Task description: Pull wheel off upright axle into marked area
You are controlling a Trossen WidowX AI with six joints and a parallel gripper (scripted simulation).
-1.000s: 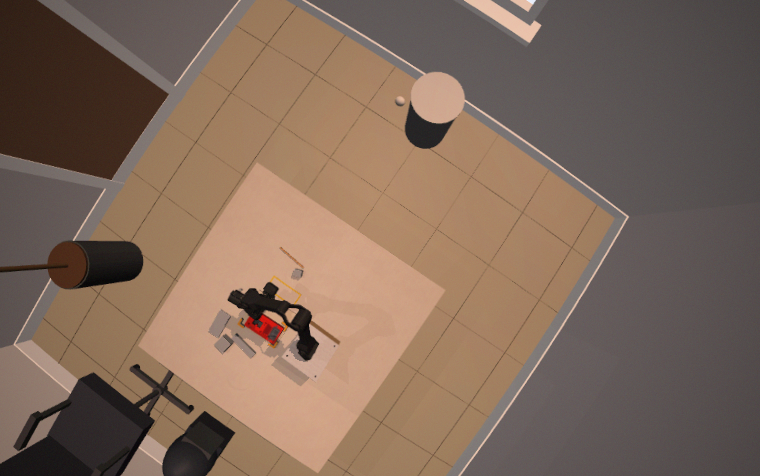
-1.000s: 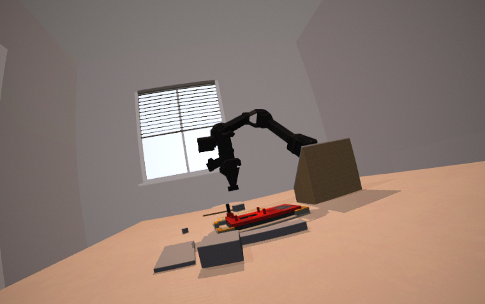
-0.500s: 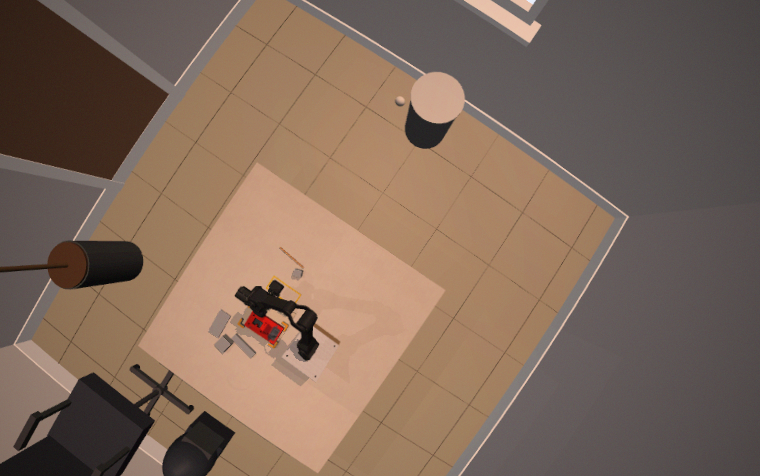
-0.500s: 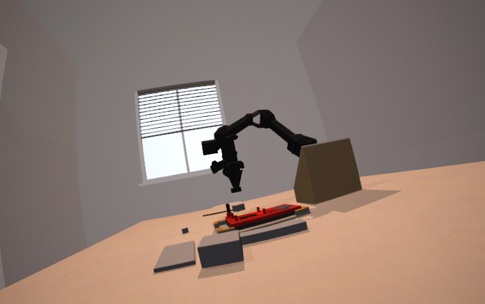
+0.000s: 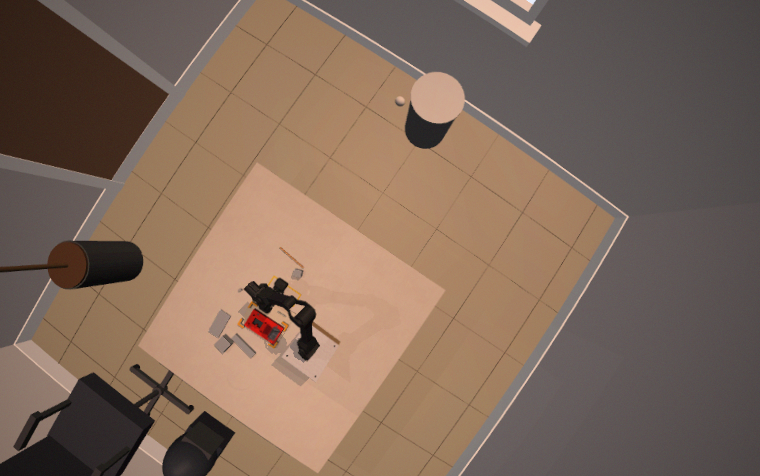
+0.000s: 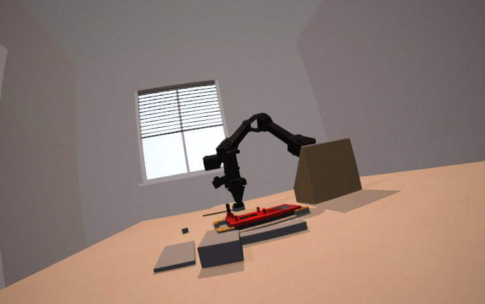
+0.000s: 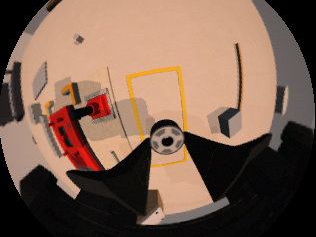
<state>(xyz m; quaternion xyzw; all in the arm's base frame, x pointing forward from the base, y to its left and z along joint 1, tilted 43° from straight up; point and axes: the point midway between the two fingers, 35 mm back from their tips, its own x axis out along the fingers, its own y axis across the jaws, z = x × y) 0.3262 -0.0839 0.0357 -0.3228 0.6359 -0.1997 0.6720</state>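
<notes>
My gripper tip is now 140 mm to the left of the grey cube and 20 mm above it. The rest, counted from my gripper tip: black wheel: right at my gripper tip.
</notes>
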